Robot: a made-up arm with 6 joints. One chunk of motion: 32 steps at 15 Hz.
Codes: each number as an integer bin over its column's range. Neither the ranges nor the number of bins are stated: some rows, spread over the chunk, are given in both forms.
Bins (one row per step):
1: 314 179 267 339 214 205
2: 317 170 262 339 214 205
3: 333 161 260 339 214 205
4: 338 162 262 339 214 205
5: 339 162 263 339 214 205
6: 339 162 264 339 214 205
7: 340 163 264 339 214 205
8: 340 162 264 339 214 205
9: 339 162 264 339 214 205
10: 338 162 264 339 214 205
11: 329 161 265 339 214 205
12: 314 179 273 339 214 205
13: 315 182 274 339 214 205
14: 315 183 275 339 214 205
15: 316 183 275 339 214 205
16: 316 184 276 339 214 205
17: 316 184 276 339 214 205
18: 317 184 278 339 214 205
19: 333 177 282 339 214 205
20: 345 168 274 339 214 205
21: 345 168 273 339 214 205
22: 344 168 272 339 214 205
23: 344 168 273 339 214 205
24: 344 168 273 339 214 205
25: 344 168 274 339 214 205
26: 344 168 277 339 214 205
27: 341 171 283 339 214 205
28: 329 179 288 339 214 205
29: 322 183 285 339 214 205
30: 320 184 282 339 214 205
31: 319 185 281 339 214 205
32: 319 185 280 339 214 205
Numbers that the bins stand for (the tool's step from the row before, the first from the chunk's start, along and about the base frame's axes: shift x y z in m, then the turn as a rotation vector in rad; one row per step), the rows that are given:
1: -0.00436 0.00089 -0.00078 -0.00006 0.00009 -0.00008
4: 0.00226 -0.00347 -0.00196 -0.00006 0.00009 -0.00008
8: 0.00282 -0.00347 -0.00149 -0.00006 0.00009 -0.00008
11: -0.00022 -0.00373 -0.00125 -0.00006 0.00009 -0.00008
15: -0.00381 0.00191 0.00112 -0.00006 0.00009 -0.00008
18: -0.00353 0.00217 0.00183 -0.00006 0.00009 -0.00008
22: 0.00392 -0.00193 0.00041 -0.00006 0.00009 -0.00008
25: 0.00392 -0.00193 0.00088 -0.00006 0.00009 -0.00008
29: -0.00215 0.00191 0.00349 -0.00006 0.00009 -0.00008
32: -0.00298 0.00243 0.00230 -0.00006 0.00009 -0.00008
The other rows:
2: -0.00353 -0.00142 -0.00196 -0.00006 0.00009 -0.00008
3: 0.00088 -0.00373 -0.00243 -0.00006 0.00009 -0.00008
5: 0.00254 -0.00347 -0.00172 -0.00006 0.00009 -0.00008
6: 0.00254 -0.00347 -0.00149 -0.00006 0.00009 -0.00008
7: 0.00282 -0.00321 -0.00149 -0.00006 0.00009 -0.00008
9: 0.00254 -0.00347 -0.00149 -0.00006 0.00009 -0.00008
10: 0.00226 -0.00347 -0.00149 -0.00006 0.00009 -0.00008
12: -0.00436 0.00089 0.00064 -0.00006 0.00009 -0.00008
13: -0.00408 0.00166 0.00088 -0.00006 0.00009 -0.00008
14: -0.00408 0.00191 0.00112 -0.00006 0.00009 -0.00008
16: -0.00381 0.00217 0.00135 -0.00006 0.00009 -0.00008
17: -0.00381 0.00217 0.00135 -0.00006 0.00009 -0.00008
19: 0.00088 0.00038 0.00277 -0.00006 0.00009 -0.00008
20: 0.00420 -0.00193 0.00088 -0.00006 0.00009 -0.00008
21: 0.00420 -0.00193 0.00064 -0.00006 0.00009 -0.00008
23: 0.00392 -0.00193 0.00064 -0.00006 0.00009 -0.00008
24: 0.00392 -0.00193 0.00064 -0.00006 0.00009 -0.00008
26: 0.00392 -0.00193 0.00159 -0.00006 0.00009 -0.00008
27: 0.00309 -0.00116 0.00301 -0.00006 0.00009 -0.00008
28: -0.00022 0.00089 0.00420 -0.00006 0.00009 -0.00008
30: -0.00270 0.00217 0.00277 -0.00006 0.00009 -0.00008
31: -0.00298 0.00243 0.00254 -0.00006 0.00009 -0.00008

